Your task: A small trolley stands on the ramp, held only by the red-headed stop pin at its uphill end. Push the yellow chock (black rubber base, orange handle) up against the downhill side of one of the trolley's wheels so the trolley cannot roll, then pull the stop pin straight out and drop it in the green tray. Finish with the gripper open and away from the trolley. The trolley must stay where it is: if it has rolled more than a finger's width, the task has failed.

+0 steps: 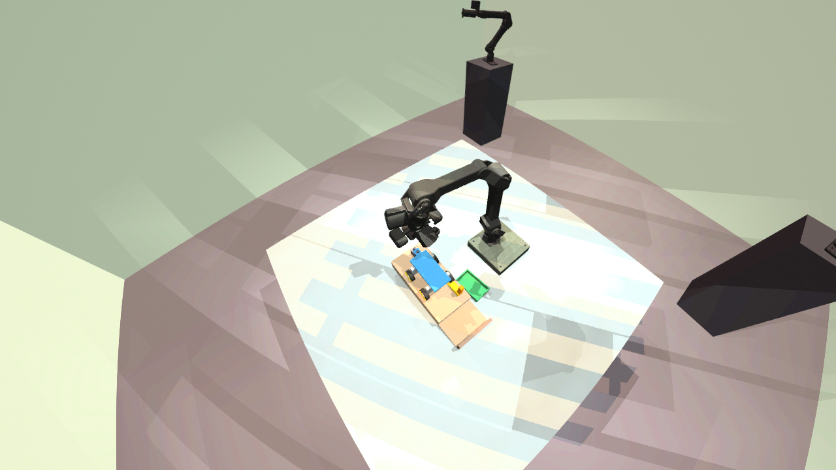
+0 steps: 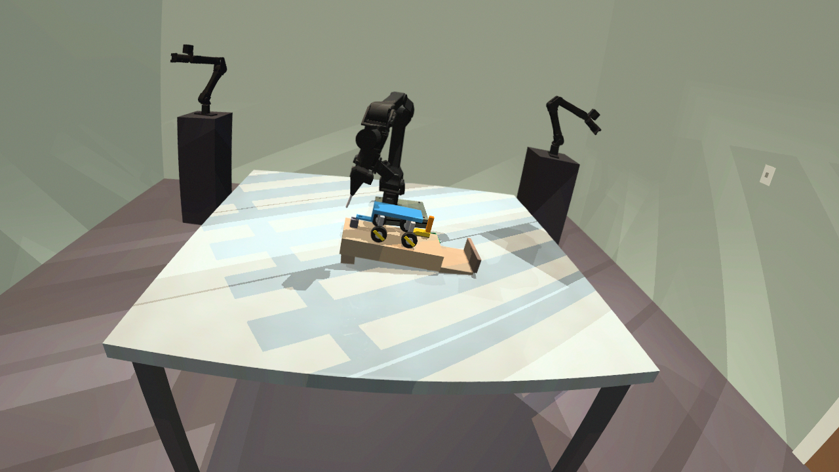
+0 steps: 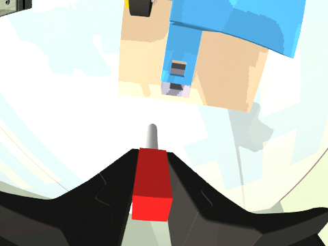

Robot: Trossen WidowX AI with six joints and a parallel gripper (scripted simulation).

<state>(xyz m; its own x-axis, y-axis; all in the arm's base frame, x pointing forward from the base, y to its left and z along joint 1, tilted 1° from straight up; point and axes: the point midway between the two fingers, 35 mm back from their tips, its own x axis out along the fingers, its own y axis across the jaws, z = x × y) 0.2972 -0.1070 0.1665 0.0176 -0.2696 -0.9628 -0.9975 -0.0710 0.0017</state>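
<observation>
The green tray is 11 cm behind my gripper tip, 23 cm to the left of it and 18 cm below it. Round my gripper tip: red-headed stop pin (right at my gripper tip); then blue trolley (3 cm ahead, 13 cm to the left, 7 cm below); then ramp (3 cm ahead, 13 cm to the left, 13 cm below).
</observation>
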